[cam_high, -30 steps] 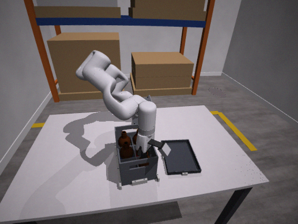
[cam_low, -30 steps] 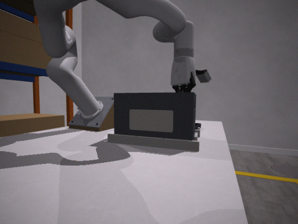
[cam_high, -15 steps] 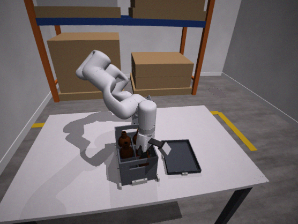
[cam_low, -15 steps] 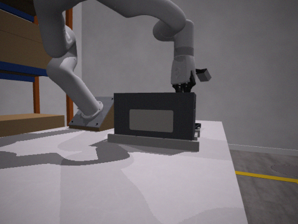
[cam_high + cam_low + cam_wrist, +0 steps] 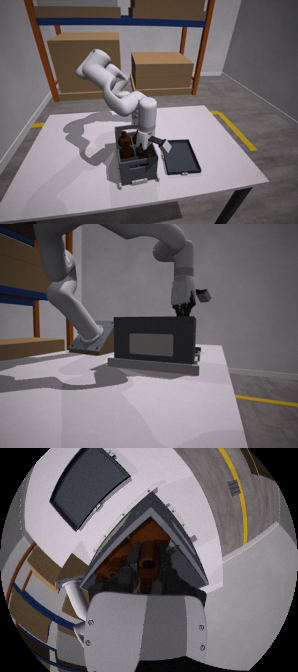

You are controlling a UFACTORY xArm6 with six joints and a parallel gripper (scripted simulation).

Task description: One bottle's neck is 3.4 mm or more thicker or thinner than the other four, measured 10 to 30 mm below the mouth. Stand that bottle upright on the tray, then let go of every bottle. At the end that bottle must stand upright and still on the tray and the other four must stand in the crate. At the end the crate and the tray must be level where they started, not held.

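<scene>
Right now my hand is 8 cm past the dark grey crate, 5 cm to the left of it and 9 cm above it. From my hand the other things lie so: glass bottle 18 cm behind, 2 cm to the right, 9 cm below; dark tray 9 cm behind, 22 cm to the left, 16 cm below.
</scene>
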